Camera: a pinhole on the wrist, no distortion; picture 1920 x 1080 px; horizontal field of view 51.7 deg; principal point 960.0 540.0 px. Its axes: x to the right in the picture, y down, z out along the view. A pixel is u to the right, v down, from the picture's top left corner.
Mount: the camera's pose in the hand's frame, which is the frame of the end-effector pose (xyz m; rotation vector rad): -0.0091 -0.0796 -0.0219 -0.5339 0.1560 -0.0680
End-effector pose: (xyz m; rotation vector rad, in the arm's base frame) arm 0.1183 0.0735 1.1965 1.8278 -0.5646 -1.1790
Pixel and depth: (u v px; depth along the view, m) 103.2 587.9 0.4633
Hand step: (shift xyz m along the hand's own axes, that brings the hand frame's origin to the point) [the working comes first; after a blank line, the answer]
In the camera's frame: -0.2003 0.0112 0.4633

-0.1296 0.1833 0.3920
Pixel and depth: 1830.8 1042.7 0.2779
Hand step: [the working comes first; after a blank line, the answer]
In the camera's frame: 0.1221 0.0705 0.2779

0.1590 0.1074 0.1621
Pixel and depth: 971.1 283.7 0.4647
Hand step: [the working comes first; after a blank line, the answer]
In the camera's frame: 0.0026 -0.0601 0.4647

0.0690 0.1014 0.4032
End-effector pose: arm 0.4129 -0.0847 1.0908 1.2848 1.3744 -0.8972
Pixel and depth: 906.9 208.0 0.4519
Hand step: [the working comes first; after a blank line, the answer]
In the camera's frame: -0.0121 -0.0757 0.4519

0.0520 0.0831 0.4022
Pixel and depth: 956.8 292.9 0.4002
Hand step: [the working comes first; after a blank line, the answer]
In the camera's frame: -0.0006 -0.0499 0.4002

0.0554 0.0782 0.3436
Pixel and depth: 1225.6 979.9 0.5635
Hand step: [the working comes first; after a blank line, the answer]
In the camera's frame: 0.0755 0.1251 0.5635

0.1617 0.3024 0.3828
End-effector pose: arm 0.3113 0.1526 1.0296 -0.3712 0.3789 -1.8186
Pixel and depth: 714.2 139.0 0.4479
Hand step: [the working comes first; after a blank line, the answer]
In the camera's frame: -0.0556 -0.0906 0.4479

0.0081 0.0729 0.4121
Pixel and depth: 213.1 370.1 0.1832
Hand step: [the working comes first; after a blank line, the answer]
In the camera's frame: -0.0691 -0.0157 0.1832

-0.0472 0.0060 0.1507
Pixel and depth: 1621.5 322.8 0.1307
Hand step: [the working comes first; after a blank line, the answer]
In the camera's frame: 0.0436 -0.0143 0.1307

0.0552 -0.0310 0.0907
